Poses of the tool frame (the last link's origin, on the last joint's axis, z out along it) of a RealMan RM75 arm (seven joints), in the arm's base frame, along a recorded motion.
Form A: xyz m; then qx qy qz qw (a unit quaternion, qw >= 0).
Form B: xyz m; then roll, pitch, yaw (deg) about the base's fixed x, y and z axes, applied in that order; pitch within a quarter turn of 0, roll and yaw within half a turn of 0. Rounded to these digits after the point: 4 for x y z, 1 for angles.
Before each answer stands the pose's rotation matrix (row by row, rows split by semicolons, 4 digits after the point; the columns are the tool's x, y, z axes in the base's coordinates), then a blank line. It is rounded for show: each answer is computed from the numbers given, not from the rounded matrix.
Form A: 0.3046 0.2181 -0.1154 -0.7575 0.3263 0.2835 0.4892
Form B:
0.6263 -0.7717 -0.1103; -0.2170 -0.3084 0.9262; -0.7488 -0.5561 -0.3606

0.3046 0.2181 -0.1154 -123.0 48.5 -19.1
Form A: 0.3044 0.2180 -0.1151 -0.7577 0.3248 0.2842 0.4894
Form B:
0.6274 -0.7705 -0.1128; -0.2141 -0.3099 0.9264; -0.7487 -0.5571 -0.3594

0.3044 0.2180 -0.1151 -122.8 48.5 -18.8
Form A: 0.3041 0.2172 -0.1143 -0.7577 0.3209 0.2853 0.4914
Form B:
0.6312 -0.7667 -0.1170; -0.2059 -0.3111 0.9278; -0.7478 -0.5616 -0.3542

0.3041 0.2172 -0.1143 -122.2 48.4 -18.1
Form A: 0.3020 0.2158 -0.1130 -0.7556 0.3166 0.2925 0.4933
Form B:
0.6284 -0.7670 -0.1297; -0.1899 -0.3129 0.9306; -0.7543 -0.5602 -0.3422

0.3020 0.2158 -0.1130 -121.4 49.0 -16.8
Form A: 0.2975 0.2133 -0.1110 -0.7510 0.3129 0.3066 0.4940
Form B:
0.6162 -0.7729 -0.1514; -0.1671 -0.3161 0.9339; -0.7697 -0.5501 -0.3239

0.2975 0.2133 -0.1110 -120.5 50.3 -15.2
